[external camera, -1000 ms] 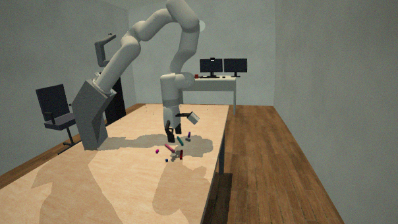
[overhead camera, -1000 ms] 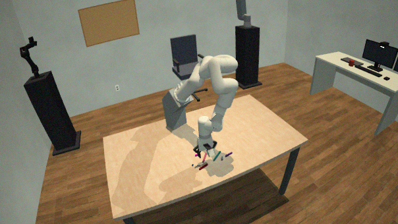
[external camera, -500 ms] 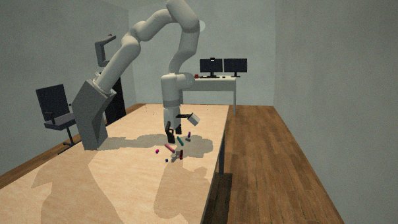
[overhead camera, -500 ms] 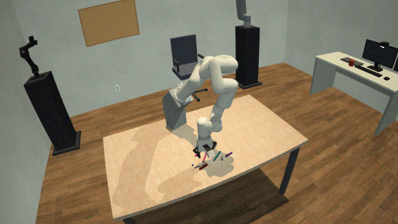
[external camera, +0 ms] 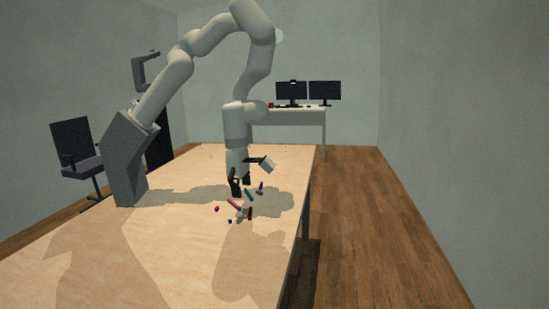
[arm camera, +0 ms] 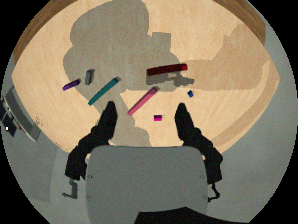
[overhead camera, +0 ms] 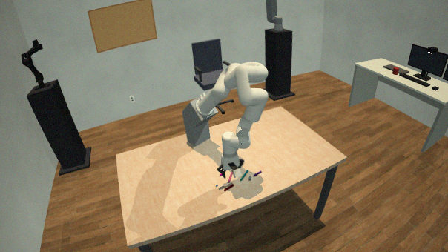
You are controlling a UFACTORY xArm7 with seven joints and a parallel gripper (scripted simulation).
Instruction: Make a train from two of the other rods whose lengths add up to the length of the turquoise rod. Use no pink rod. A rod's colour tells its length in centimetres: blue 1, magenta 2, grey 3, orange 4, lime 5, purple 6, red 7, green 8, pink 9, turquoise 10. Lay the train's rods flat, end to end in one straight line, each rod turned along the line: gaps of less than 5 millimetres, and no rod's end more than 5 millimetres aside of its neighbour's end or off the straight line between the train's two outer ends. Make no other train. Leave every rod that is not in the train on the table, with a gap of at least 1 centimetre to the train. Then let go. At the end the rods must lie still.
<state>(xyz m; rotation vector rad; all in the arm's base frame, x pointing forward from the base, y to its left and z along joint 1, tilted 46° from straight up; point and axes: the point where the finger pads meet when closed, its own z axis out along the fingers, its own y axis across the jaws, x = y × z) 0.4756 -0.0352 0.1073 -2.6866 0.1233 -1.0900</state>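
The grey rod lies 20 mm ahead of my hand, 120 mm to the left of it and 70 mm below it. From my hand the other things lie so: pink rod 40 mm behind, 10 mm to the left, 70 mm below; tiny blue rod 10 mm behind, 90 mm to the right, 70 mm below; red rod 40 mm ahead, 30 mm to the right, 70 mm below.
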